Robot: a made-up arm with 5 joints. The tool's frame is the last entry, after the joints.
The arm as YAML. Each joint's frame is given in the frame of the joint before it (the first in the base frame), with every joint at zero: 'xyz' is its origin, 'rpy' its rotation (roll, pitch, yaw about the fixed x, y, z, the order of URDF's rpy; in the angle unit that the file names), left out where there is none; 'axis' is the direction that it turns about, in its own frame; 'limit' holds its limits. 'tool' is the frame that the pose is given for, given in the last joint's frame.
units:
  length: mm
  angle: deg
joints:
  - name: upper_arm
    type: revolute
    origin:
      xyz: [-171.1, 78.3, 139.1]
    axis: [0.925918, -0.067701, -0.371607]
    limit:
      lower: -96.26
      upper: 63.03
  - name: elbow
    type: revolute
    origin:
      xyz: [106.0, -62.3, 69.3]
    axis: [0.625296, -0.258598, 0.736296]
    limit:
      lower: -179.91
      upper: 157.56
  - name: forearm
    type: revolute
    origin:
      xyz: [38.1, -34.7, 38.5]
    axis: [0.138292, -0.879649, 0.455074]
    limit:
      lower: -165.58
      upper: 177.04
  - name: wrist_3
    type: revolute
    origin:
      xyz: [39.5, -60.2, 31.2]
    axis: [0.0, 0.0, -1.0]
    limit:
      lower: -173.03
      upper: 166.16
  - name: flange
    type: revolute
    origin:
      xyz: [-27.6, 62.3, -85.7]
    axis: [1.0, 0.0, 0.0]
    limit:
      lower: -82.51
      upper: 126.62
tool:
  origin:
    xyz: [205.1, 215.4, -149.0]
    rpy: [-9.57, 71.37, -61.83]
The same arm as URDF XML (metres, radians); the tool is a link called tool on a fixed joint. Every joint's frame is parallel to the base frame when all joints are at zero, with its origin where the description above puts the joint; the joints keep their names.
<robot name="arm">
<link name="base_link"/>
<link name="link1"/>
<link name="link2"/>
<link name="link3"/>
<link name="link4"/>
<link name="link5"/>
<link name="tool"/>
<joint name="upper_arm" type="revolute"><parent link="base_link"/><child link="link1"/><origin xyz="-0.1711 0.0783 0.1391" rpy="0 0 0"/><axis xyz="0.925918 -0.067701 -0.371607"/><limit lower="-1.6801" upper="1.1001"/></joint>
<joint name="elbow" type="revolute"><parent link="link1"/><child link="link2"/><origin xyz="0.106 -0.0623 0.0693" rpy="0 0 0"/><axis xyz="0.625296 -0.258598 0.736296"/><limit lower="-3.14" upper="2.7499"/></joint>
<joint name="forearm" type="revolute"><parent link="link2"/><child link="link3"/><origin xyz="0.0381 -0.0347 0.0385" rpy="0 0 0"/><axis xyz="0.138304 -0.879627 0.455114"/><limit lower="-2.8899" upper="3.0899"/></joint>
<joint name="wrist_3" type="revolute"><parent link="link3"/><child link="link4"/><origin xyz="0.0395 -0.0602 0.0312" rpy="0 0 0"/><axis xyz="0 0 -1"/><limit lower="-3.0199" upper="2.9"/></joint>
<joint name="flange" type="revolute"><parent link="link4"/><child link="link5"/><origin xyz="-0.0276 0.0623 -0.0857" rpy="0 0 0"/><axis xyz="1 0 0"/><limit lower="-1.4401" upper="2.2099"/></joint>
<joint name="tool_fixed" type="fixed"><parent link="link5"/><child link="tool"/><origin xyz="0.2051 0.2154 -0.149" rpy="-0.167 1.2456 -1.0791"/></joint>
</robot>

